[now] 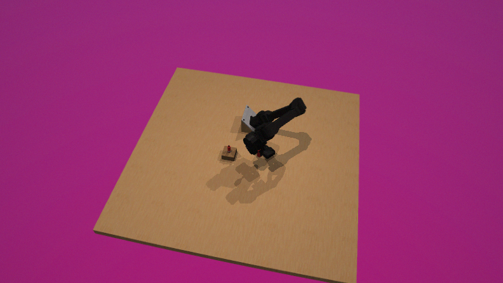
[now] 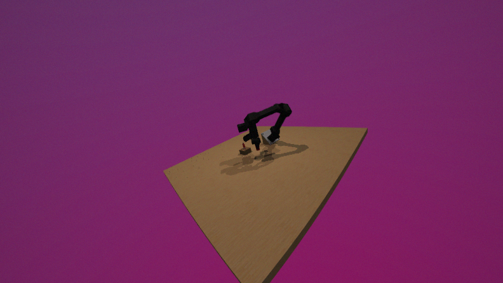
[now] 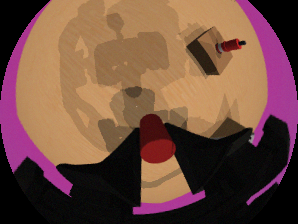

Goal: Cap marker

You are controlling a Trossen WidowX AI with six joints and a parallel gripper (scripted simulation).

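Right now my gripper tip is 2 cm past the holder block, 17 cm to the left of it and 5 cm above it. The rest, counted from my gripper tip: red cap (1 cm above).
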